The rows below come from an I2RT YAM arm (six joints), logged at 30 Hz.
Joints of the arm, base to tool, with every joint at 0 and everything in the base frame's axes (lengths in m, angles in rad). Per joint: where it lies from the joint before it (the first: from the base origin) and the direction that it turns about. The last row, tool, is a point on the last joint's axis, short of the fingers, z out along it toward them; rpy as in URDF.
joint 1: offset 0 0 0.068 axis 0 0 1
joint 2: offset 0.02 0.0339 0.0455 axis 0 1 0
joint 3: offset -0.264 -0.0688 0 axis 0 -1 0
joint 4: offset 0.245 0.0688 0.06 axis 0 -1 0
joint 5: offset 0.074 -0.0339 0.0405 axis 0 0 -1
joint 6: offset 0.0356 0 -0.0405 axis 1 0 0
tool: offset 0 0 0 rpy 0 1.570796 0
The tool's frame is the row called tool.
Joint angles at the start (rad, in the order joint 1, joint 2, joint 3, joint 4, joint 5, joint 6): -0.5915 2.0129 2.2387 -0.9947 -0.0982 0.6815
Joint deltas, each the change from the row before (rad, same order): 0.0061 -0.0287 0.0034 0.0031 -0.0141 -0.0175; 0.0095 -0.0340 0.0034 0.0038 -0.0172 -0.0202; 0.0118 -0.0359 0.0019 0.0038 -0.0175 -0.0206; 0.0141 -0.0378 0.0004 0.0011 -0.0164 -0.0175; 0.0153 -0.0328 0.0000 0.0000 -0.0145 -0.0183
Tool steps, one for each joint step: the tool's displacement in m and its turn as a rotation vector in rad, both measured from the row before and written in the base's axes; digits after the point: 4 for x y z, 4 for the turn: -0.0050 0.0071 0.0132 -0.0231 -0.0291 0.0283; -0.0059 0.0094 0.0151 -0.0272 -0.0343 0.0356; -0.0064 0.0107 0.0151 -0.0283 -0.0347 0.0382; -0.0073 0.0119 0.0147 -0.0258 -0.0334 0.0375; -0.0064 0.0114 0.0122 -0.0244 -0.0272 0.0374
